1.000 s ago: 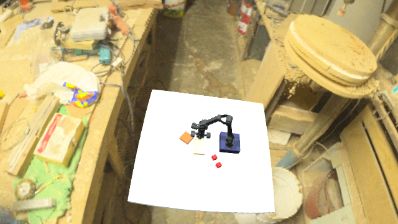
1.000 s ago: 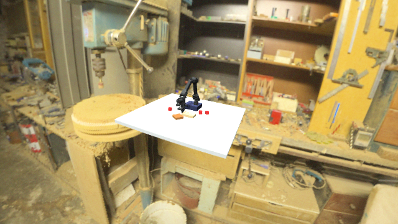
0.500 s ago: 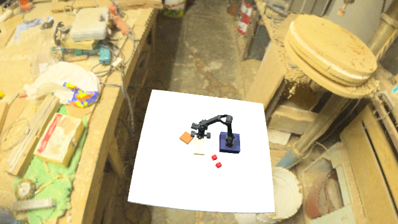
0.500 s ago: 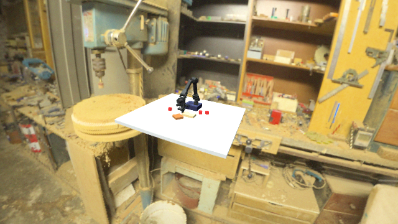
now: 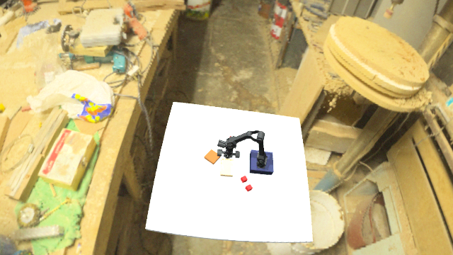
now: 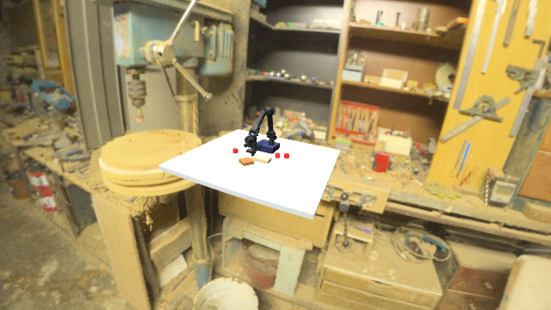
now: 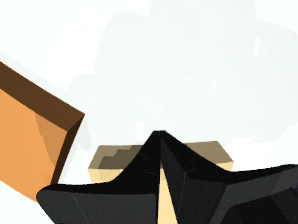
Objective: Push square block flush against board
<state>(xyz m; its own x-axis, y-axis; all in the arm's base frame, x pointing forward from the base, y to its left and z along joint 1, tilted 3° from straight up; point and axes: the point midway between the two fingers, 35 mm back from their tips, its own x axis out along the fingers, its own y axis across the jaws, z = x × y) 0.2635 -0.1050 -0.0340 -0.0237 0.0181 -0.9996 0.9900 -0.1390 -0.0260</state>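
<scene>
Right now my gripper tip is 9 cm to the right of the cream board, 1 cm below it and 1 cm short of it. Also, from my gripper tip: orange square block 12 cm ahead, 2 cm to the right, 1 cm above.
</scene>
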